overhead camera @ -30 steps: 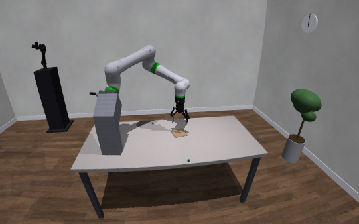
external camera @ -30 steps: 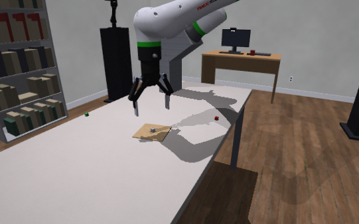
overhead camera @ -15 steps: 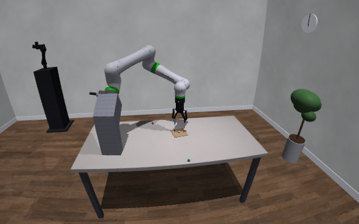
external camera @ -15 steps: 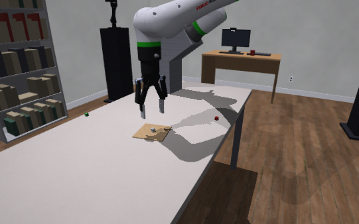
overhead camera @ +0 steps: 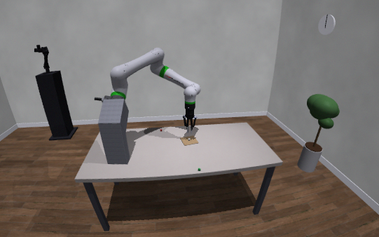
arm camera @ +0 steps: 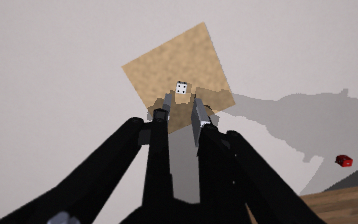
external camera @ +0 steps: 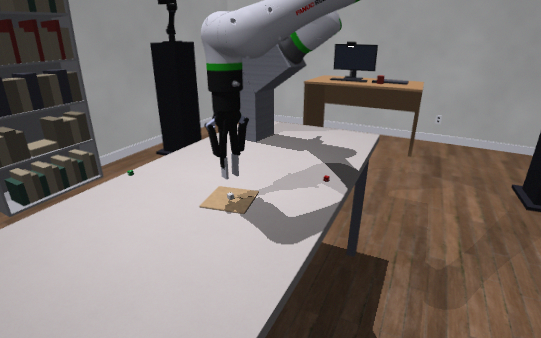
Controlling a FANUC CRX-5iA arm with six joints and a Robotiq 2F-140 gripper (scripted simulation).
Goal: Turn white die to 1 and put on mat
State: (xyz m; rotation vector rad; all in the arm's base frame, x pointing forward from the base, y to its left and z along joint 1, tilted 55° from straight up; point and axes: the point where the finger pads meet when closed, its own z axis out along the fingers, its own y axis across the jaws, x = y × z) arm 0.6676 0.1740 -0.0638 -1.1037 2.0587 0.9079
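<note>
My gripper is now 10 mm to the left of the white die and 100 mm above it. The rest, counted from my hand: red die: 250 mm behind, 230 mm to the left, 100 mm below; tan mat: 10 mm to the right, 110 mm below; green die: 20 mm behind, 440 mm to the right, 100 mm below.
</note>
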